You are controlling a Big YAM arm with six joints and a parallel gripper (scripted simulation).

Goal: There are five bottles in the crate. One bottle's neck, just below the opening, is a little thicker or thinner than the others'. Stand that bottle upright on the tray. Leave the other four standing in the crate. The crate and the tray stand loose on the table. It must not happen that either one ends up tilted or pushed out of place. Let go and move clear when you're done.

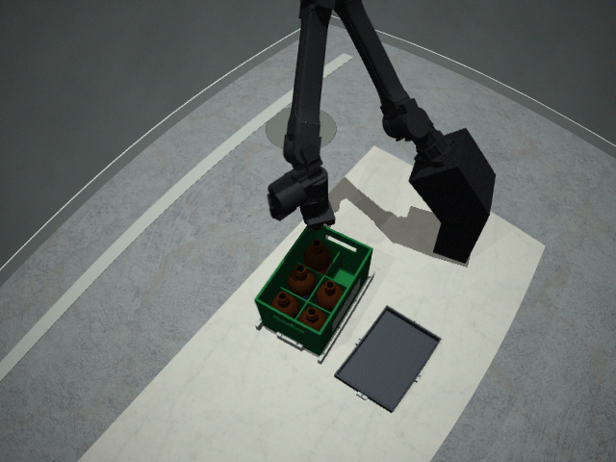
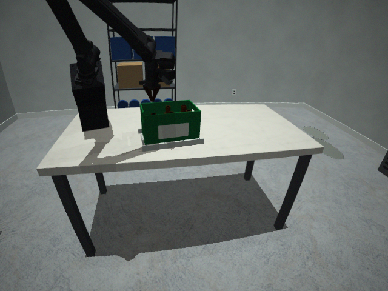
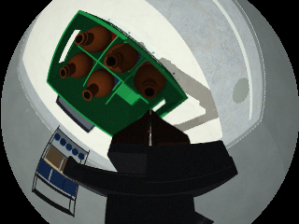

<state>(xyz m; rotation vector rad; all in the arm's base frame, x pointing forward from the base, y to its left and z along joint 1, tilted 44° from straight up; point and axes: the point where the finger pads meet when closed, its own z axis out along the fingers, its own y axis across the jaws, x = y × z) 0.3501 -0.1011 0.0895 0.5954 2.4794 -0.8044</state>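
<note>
Now: hand 15 cm above the crate, 8 cm short of it and 6 cm to the right of it. Also, from my hand: tray 33 cm to the left, 22 cm below, 8 cm ahead.
</note>
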